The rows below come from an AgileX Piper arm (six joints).
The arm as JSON. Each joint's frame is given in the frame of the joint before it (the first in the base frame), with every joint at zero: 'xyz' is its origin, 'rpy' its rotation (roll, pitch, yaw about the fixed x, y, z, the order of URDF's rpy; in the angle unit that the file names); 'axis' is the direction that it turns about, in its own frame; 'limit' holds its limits. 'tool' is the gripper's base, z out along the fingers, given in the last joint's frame.
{
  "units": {
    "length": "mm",
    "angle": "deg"
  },
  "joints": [
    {
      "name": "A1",
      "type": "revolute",
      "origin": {
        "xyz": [
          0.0,
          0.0,
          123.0
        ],
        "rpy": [
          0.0,
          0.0,
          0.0
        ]
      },
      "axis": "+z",
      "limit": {
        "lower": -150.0,
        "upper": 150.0
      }
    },
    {
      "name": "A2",
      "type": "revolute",
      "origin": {
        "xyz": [
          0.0,
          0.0,
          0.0
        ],
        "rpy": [
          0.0,
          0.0,
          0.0
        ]
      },
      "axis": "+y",
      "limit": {
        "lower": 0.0,
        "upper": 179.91
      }
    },
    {
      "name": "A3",
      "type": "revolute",
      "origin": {
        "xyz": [
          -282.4,
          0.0,
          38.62
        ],
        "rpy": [
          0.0,
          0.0,
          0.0
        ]
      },
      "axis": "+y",
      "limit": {
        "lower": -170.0,
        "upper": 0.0
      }
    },
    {
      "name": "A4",
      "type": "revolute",
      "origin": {
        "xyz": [
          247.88,
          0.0,
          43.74
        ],
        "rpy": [
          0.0,
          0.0,
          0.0
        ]
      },
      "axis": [
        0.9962,
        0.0,
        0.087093
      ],
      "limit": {
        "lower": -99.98,
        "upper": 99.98
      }
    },
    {
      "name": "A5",
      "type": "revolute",
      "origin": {
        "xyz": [
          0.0,
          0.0,
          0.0
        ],
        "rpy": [
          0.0,
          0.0,
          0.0
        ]
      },
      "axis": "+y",
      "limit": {
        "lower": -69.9,
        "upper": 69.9
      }
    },
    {
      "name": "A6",
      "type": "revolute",
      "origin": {
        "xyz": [
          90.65,
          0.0,
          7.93
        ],
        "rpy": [
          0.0,
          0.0,
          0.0
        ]
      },
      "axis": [
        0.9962,
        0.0,
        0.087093
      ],
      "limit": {
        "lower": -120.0,
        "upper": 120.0
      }
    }
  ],
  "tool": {
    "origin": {
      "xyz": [
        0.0,
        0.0,
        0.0
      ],
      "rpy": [
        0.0,
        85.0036,
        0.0
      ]
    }
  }
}
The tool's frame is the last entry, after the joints.
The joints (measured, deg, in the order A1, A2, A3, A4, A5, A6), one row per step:
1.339 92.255 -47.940 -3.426 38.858 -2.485
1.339 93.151 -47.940 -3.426 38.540 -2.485
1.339 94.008 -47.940 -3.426 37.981 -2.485
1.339 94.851 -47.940 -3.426 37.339 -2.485
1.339 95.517 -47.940 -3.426 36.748 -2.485
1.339 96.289 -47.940 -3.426 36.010 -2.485
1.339 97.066 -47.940 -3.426 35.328 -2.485
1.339 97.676 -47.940 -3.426 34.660 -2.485
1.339 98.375 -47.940 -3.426 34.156 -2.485
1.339 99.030 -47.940 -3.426 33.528 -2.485
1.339 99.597 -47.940 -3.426 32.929 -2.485
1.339 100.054 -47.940 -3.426 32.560 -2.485
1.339 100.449 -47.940 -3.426 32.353 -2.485
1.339 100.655 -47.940 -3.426 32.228 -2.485
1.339 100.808 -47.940 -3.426 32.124 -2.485
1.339 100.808 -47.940 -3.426 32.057 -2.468
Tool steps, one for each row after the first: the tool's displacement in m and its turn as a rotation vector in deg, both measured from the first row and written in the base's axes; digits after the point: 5 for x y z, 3 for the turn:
0.00124 0.00005 -0.00423 -0.001 0.579 0.015
0.00276 0.00013 -0.00822 0.013 0.878 0.040
0.00434 0.00021 -0.01215 0.034 1.081 0.069
0.00568 0.00029 -0.01525 0.056 1.157 0.095
0.00727 0.00038 -0.01884 0.085 1.193 0.128
0.00873 0.00047 -0.02250 0.110 1.290 0.157
0.01004 0.00055 -0.02535 0.139 1.234 0.186
0.01111 0.00062 -0.02871 0.156 1.430 0.208
0.01231 0.00070 -0.03182 0.182 1.459 0.234
0.01341 0.00077 -0.03451 0.208 1.429 0.259
0.01410 0.00081 -0.03672 0.222 1.518 0.274
0.01450 0.00084 -0.03867 0.227 1.706 0.282
0.01473 0.00086 -0.03968 0.231 1.788 0.287
0.01492 0.00087 -0.04043 0.234 1.837 0.291
0.01503 0.00088 -0.04041 0.242 1.770 0.278

